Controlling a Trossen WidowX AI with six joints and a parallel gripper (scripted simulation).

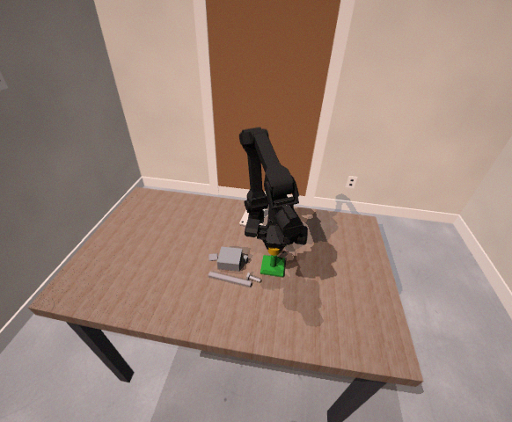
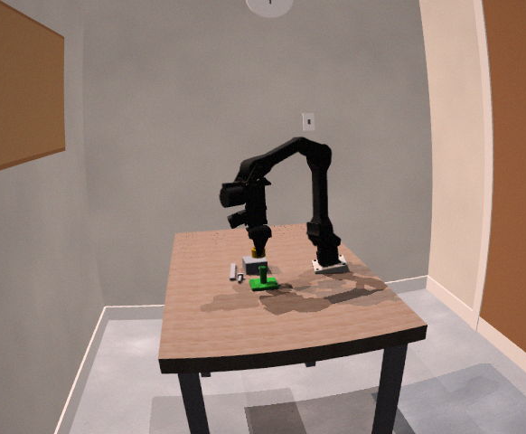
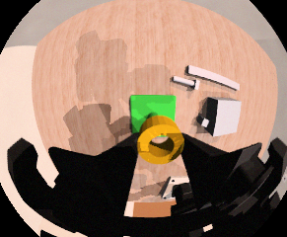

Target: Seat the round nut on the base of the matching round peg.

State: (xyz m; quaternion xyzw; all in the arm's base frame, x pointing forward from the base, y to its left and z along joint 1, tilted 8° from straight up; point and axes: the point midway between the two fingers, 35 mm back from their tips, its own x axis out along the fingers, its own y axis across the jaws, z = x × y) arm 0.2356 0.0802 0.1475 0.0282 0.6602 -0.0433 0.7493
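Right now my hand is 50 mm short of the bolt, 70 mm to the left of it and 130 mm above it. The rest, counted from my hand: grey rod (60 mm ahead, 140 mm to the right, 130 mm below); grey block (20 mm behind, 150 mm to the right, 120 mm below).
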